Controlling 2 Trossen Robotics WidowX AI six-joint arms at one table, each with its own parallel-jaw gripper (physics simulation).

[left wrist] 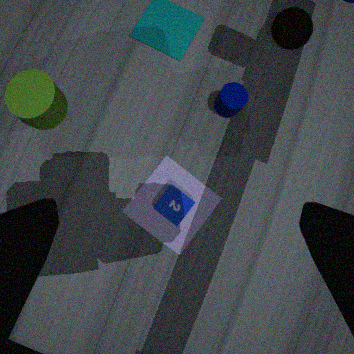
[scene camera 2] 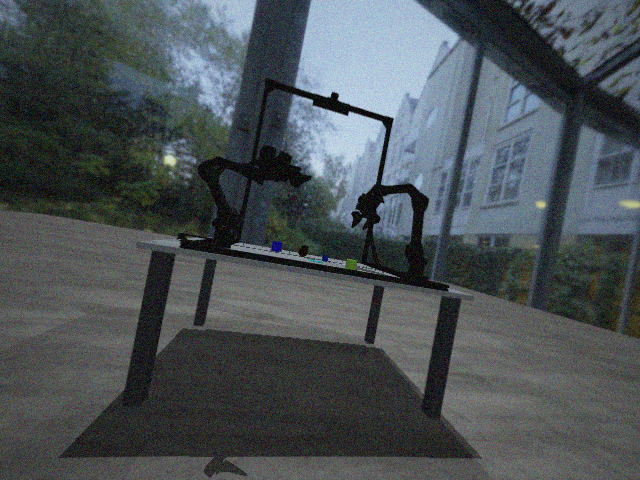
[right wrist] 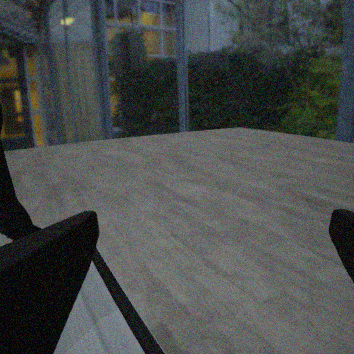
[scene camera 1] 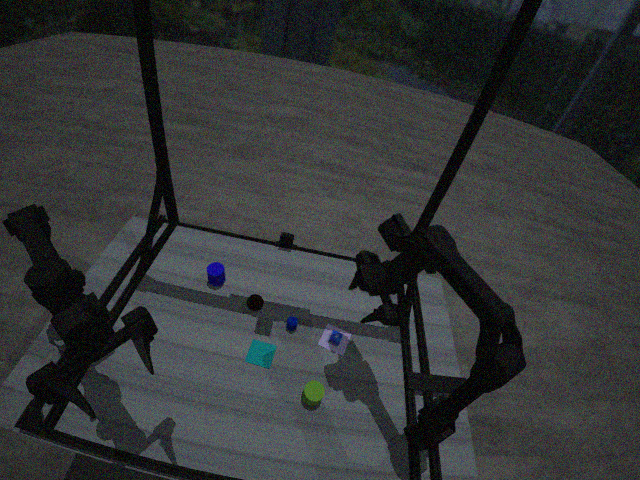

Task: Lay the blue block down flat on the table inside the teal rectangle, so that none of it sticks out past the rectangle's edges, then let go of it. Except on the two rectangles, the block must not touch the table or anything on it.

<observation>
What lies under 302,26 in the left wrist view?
A dark ball.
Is the left gripper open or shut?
Open.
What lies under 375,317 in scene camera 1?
The left gripper.
</observation>
